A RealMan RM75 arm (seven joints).
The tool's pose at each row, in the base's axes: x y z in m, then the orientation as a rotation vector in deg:
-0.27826 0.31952 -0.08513 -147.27 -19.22 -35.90
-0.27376 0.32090 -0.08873 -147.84 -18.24 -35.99
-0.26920 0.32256 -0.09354 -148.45 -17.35 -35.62
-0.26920 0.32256 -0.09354 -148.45 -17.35 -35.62
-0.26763 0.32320 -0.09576 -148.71 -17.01 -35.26
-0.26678 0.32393 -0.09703 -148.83 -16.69 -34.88
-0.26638 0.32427 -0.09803 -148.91 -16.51 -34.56
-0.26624 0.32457 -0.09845 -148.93 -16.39 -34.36
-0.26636 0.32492 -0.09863 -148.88 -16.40 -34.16
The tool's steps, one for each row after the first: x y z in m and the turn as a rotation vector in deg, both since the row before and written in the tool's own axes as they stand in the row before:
0.00232 0.00171 0.00518 -0.63 0.09 0.62
0.00183 0.00187 0.00631 -0.54 -0.24 0.64
0.00000 0.00000 0.00000 0.00 0.00 0.00
0.00038 0.00077 0.00266 -0.18 -0.24 0.29
0.00022 0.00010 0.00168 -0.04 -0.23 0.29
-0.00008 0.00020 0.00111 -0.01 -0.20 0.18
-0.00004 -0.00006 0.00053 0.02 -0.12 0.12
-0.00015 -0.00027 0.00027 0.10 -0.12 0.04

